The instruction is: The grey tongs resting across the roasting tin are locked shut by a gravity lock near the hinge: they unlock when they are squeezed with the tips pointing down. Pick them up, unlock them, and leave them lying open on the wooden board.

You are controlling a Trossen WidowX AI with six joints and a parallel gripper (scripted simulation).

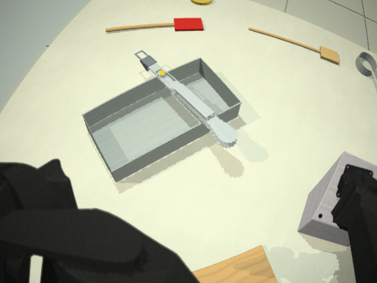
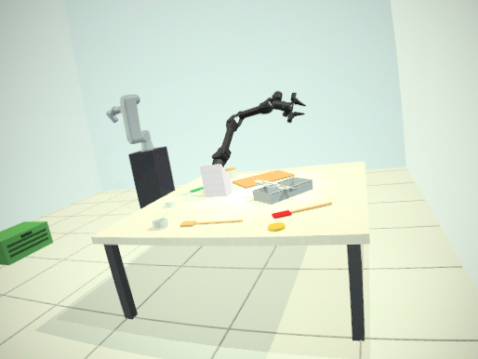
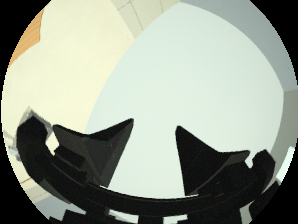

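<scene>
Now: gripper tip 100 mm past the yellow lock piece, 490 mm to the left of it and 360 mm above it. The rest, counted from my gripper tip: red spatula: 20 mm behind, 720 mm to the right, 420 mm below; then wooden board: 340 mm behind, 420 mm below; then grey roasting tin: 130 mm behind, 410 mm to the right, 400 mm below.
</scene>
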